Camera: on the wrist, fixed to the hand. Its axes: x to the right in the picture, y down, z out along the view.
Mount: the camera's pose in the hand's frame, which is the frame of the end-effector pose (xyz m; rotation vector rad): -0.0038 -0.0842 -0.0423 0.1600 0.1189 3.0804
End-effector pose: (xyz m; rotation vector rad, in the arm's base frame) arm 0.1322 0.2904 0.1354 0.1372 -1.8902 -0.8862
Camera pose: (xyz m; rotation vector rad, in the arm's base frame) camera 0.1455 0.2093 0.0892 -1.8622 -0.1960 1.3428
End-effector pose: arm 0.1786 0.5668 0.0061 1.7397 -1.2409 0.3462
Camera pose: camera 0.2602 0.6072 -0.0185 1.3442 2.0060 -1.5137
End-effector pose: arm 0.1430 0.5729 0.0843 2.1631 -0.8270 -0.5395
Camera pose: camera 0.1982 0.6397 0.0471 -0.7633 -2.3832 1.1677
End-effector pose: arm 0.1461 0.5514 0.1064 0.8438 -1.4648 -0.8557
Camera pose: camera 0.1907 0.5136 0.0324 -1.4553 -0.9528 1.5748
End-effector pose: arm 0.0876 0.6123 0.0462 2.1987 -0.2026 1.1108
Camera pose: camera 0.0916 0.7029 0.0202 0.1321 1.9873 -0.9274
